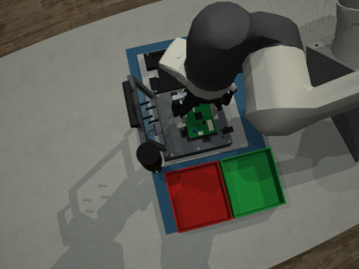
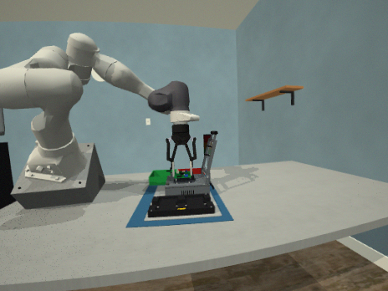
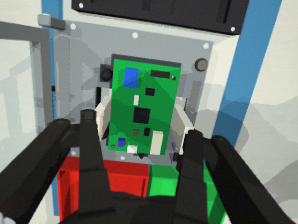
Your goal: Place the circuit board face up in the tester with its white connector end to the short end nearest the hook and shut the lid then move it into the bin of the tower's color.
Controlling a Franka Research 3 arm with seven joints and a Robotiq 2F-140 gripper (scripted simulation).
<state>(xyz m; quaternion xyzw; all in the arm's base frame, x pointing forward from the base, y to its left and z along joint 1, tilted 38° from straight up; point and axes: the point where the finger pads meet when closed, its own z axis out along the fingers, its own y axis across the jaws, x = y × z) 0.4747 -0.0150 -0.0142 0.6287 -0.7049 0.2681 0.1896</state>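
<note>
The green circuit board is 20 mm below my hand. From my hand the other things lie so: latch hook (50 mm behind, 70 mm to the left, 20 mm below); clear lid (120 mm ahead, 20 mm to the right, 80 mm above); tester plate (10 mm ahead, 40 mm below).
</note>
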